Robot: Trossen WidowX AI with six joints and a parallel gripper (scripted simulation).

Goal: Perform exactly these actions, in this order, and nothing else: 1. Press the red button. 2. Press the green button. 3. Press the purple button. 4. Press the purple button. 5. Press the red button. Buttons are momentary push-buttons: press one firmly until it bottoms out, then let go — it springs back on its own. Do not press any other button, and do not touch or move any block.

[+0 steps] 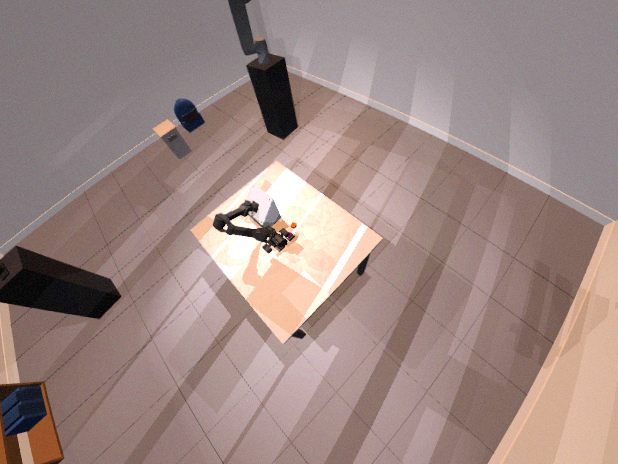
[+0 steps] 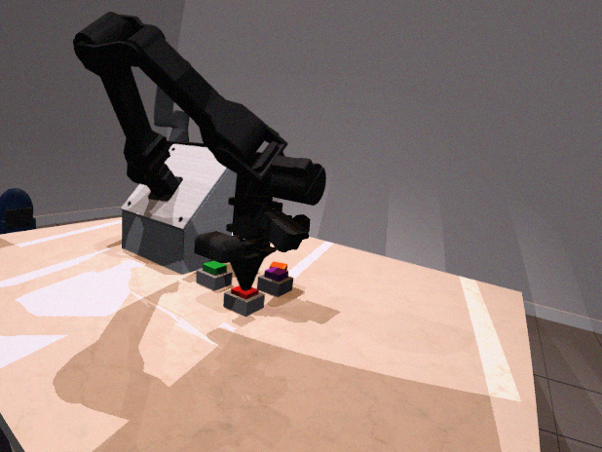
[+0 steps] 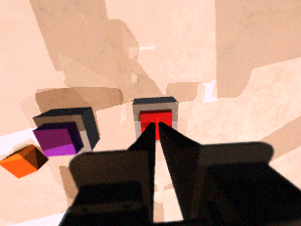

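Right now my gripper tip is 1 cm above the red button. Also, from my gripper tip: small orange block 18 cm to the left, 3 cm behind, 2 cm below; then purple button 10 cm to the left; then green button 10 cm behind, 4 cm to the left.
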